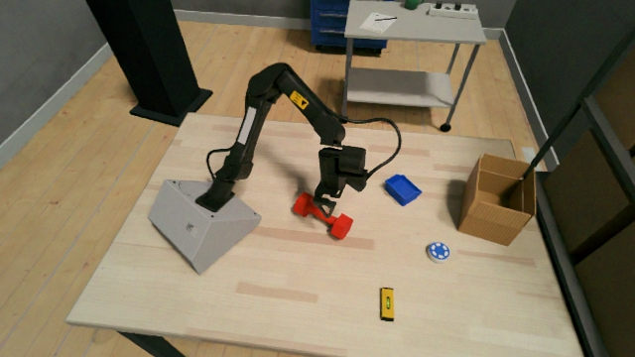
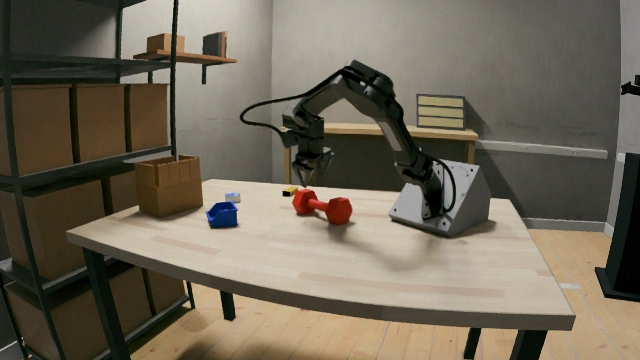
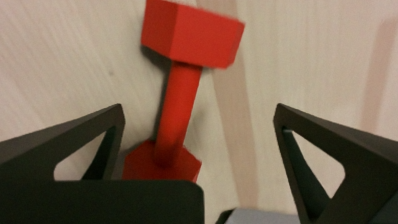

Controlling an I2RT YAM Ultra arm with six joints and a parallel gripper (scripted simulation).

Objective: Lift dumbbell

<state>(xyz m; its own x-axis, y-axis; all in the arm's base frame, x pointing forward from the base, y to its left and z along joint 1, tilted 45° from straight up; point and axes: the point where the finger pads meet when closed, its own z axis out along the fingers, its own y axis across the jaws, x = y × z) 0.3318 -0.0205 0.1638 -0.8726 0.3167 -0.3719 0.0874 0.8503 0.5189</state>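
Right now the red dumbbell is 30 mm behind my hand, 10 mm to the left of it and 80 mm below it. Also, from my hand: cardboard box 470 mm ahead, 220 mm to the left, 50 mm below; blue bin 190 mm ahead, 210 mm to the left, 90 mm below.
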